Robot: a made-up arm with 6 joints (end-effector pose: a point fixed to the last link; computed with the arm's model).
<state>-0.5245 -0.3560 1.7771 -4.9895 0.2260 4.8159</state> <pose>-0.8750 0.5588 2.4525 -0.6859 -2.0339 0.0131</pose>
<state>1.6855 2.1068 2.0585 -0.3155 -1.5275 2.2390</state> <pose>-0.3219 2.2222 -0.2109 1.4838 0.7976 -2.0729</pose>
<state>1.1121 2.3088 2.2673 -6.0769 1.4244 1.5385</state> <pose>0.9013 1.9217 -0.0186 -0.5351 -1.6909 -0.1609</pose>
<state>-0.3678 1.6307 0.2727 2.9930 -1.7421 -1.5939</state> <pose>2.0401 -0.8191 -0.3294 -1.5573 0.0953 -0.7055</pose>
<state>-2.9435 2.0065 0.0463 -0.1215 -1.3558 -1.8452</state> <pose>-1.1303 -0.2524 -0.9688 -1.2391 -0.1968 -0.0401</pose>
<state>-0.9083 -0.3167 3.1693 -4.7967 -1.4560 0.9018</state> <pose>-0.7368 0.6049 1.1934 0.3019 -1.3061 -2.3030</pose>
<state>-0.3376 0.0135 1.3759 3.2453 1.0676 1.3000</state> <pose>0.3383 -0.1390 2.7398 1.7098 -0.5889 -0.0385</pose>
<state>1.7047 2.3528 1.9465 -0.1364 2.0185 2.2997</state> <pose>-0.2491 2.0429 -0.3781 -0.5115 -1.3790 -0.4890</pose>
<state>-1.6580 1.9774 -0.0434 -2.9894 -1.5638 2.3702</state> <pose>-0.1000 -1.5106 -1.0550 1.0053 -0.2804 -1.5580</pose>
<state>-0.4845 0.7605 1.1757 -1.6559 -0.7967 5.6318</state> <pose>1.8004 -0.7777 2.0779 1.9867 0.1438 0.5820</pose>
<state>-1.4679 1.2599 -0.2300 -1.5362 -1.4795 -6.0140</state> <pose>0.3970 -1.7999 0.0111 2.7770 0.2039 -0.0984</pose>
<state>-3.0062 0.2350 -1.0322 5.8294 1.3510 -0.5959</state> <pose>-1.2399 -0.0778 1.0289 0.2305 1.0079 2.6814</pose>
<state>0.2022 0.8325 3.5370 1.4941 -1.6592 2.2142</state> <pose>0.3928 -0.1334 1.4789 -0.9533 0.6545 -1.1406</pose>
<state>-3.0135 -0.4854 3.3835 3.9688 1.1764 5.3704</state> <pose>0.9784 0.2706 0.9139 0.3884 -0.0561 0.9194</pose>
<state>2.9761 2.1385 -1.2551 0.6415 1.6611 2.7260</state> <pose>-0.4569 -0.0512 -0.4817 0.0372 1.2172 -0.9741</pose>
